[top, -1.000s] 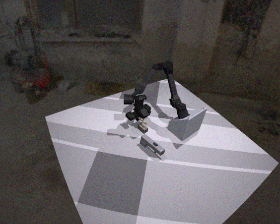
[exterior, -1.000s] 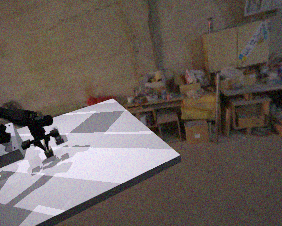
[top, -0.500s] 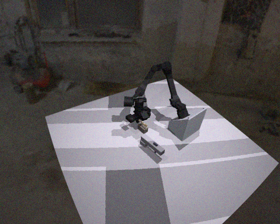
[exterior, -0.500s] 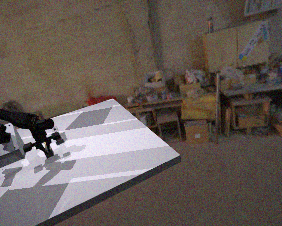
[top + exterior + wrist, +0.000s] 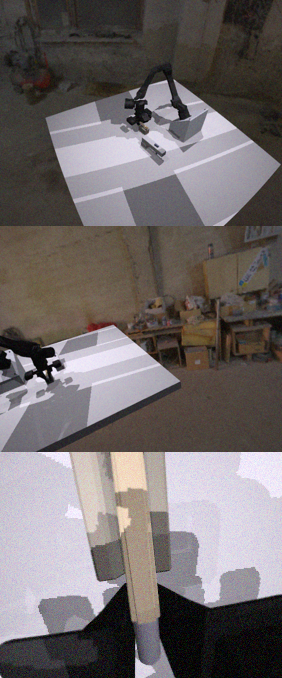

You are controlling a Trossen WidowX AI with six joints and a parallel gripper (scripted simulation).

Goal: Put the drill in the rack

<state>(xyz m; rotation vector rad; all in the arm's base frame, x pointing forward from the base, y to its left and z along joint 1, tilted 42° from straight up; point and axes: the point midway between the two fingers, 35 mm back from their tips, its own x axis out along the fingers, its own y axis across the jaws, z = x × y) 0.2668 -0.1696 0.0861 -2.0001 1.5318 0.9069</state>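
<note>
Right now my gripper tip is 1 cm past the drill, 4 cm to the right of it and 3 cm below it. The rest, counted from my gripper tip: grey housing (2 cm ahead, 23 cm to the left, 2 cm above); blue key (1 cm ahead, 26 cm to the left, 3 cm above); rack (1 cm behind, 5 cm to the left).
</note>
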